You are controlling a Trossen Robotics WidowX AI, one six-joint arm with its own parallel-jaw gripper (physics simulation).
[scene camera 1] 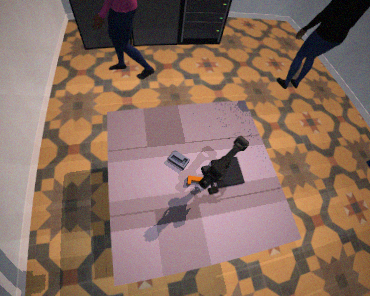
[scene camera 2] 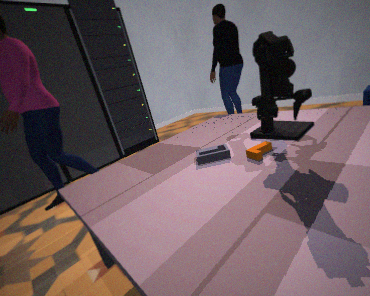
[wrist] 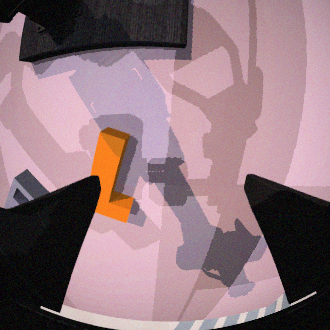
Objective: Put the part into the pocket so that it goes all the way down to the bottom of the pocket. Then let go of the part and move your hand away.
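Places are measured from the arm's base along level axes (x ahead, y left, z up), in metres.
Pixels of known places: gripper, fingertip midpoint: (scene camera 2: 281,120) (wrist: 173,182); arm's base, link origin: (scene camera 2: 267,129) (wrist: 58,4).
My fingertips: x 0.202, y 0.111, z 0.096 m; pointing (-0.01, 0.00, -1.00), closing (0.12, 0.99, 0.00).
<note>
For each thing: its top centre in the pictures, then the offset to it from my fingertips. Level surfaces: height alone.
- orange L-shaped piece, top centre: (wrist: 112,182) (scene camera 2: 261,146) (scene camera 1: 195,180) dx +0.039, dy -0.072, dz -0.090 m
- grey block, top centre: (wrist: 21,217) (scene camera 2: 211,149) (scene camera 1: 179,158) dx +0.090, dy -0.270, dz -0.083 m
- pink table, surface height: dz -0.120 m
The part is an orange L-shaped piece (scene camera 1: 192,179) (scene camera 2: 256,152) (wrist: 106,167) lying flat on the table. In the wrist view it is left of centre, its lower end beside the left fingertip. The pocket is a recess in a grey block (scene camera 1: 175,162) (scene camera 2: 214,158) (wrist: 34,181) that stands apart from the part; the left finger hides much of this block in the wrist view. My gripper (wrist: 173,182) is open and empty, above the table, with the part nearer its left finger than its right. In scene camera 1 the dark arm is beside the part, and its fingers are hard to make out.
The arm's black base plate (scene camera 1: 235,176) (scene camera 2: 286,131) (wrist: 110,42) is close to the part. Shadows of the arm fall across the pink table (scene camera 1: 132,187) (scene camera 2: 145,210). Dark cabinets (scene camera 1: 157,22) (scene camera 2: 45,95) and two people stand beyond the table.
</note>
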